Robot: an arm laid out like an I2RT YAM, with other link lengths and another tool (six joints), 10 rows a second.
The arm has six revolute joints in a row. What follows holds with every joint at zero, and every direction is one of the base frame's. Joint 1 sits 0.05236 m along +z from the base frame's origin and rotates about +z. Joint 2 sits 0.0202 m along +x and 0.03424 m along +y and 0.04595 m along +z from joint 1 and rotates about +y. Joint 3 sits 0.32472 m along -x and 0.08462 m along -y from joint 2 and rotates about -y. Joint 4 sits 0.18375 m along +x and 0.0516 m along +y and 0.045 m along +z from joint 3 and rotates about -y. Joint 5 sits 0.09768 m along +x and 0.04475 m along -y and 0.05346 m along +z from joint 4 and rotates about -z. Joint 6 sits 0.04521 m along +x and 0.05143 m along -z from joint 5 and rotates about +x. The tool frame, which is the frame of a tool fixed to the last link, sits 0.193 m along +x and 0.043 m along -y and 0.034 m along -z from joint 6; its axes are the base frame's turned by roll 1.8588, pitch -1.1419 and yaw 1.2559 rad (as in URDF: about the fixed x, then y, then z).
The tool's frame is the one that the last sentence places.
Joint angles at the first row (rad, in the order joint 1, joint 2, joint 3, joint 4, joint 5, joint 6):
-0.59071 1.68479 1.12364 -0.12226 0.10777 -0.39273
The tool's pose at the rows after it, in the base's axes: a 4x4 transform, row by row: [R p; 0 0 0 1], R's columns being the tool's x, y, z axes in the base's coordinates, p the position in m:
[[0.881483 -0.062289 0.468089 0.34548], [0.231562 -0.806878 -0.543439 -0.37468], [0.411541 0.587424 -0.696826 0.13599], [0 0 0 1]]
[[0.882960 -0.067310 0.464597 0.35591], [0.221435 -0.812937 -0.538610 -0.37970], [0.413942 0.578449 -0.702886 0.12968], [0 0 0 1]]
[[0.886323 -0.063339 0.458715 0.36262], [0.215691 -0.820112 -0.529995 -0.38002], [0.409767 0.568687 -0.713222 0.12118], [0 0 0 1]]
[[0.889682 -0.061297 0.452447 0.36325], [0.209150 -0.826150 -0.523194 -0.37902], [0.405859 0.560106 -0.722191 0.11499], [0 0 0 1]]
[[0.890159 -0.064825 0.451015 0.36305], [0.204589 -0.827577 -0.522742 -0.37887], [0.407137 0.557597 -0.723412 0.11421], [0 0 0 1]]
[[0.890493 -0.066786 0.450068 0.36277], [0.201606 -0.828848 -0.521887 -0.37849], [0.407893 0.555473 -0.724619 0.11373], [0 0 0 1]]
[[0.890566 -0.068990 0.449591 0.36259], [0.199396 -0.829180 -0.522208 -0.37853], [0.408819 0.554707 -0.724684 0.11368], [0 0 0 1]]
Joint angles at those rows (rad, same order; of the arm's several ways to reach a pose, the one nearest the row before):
-0.58766 1.73283 1.16520 -0.12875 0.10357 -0.37136
-0.58423 1.77597 1.20034 -0.12839 0.10510 -0.35801
-0.57698 1.80610 1.21597 -0.12838 0.10701 -0.34810
-0.57507 1.81754 1.21592 -0.12948 0.10662 -0.34123
-0.57470 1.81868 1.21598 -0.12992 0.10777 -0.33627
-0.57432 1.81870 1.21596 -0.13141 0.10814 -0.33284
-0.57431 1.81867 1.21593 -0.13141 0.10891 -0.33055

